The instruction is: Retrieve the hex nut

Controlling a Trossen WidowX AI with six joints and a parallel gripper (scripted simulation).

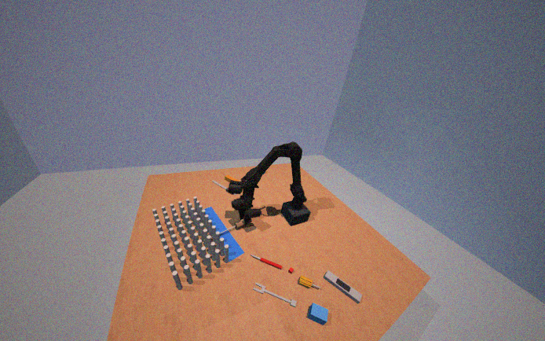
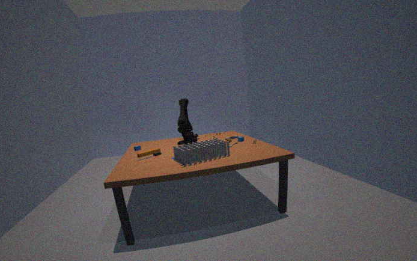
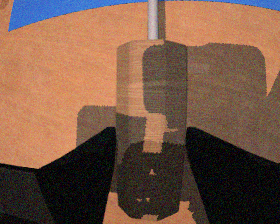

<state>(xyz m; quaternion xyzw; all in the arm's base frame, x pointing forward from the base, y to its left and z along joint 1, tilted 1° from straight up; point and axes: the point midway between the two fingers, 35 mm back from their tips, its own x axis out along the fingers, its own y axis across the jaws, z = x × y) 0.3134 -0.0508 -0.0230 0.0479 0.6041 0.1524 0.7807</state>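
Right now my gripper tip is 11 cm short of the wooden-handled tool, 2 cm to the right of it and 1 cm above it. Also, from my gripper tip: blue taped strip: 13 cm ahead, 1 cm to the right, 2 cm below; then small red block: 9 cm behind, 32 cm to the left, 1 cm below; then red screwdriver: 22 cm to the left, 1 cm below.
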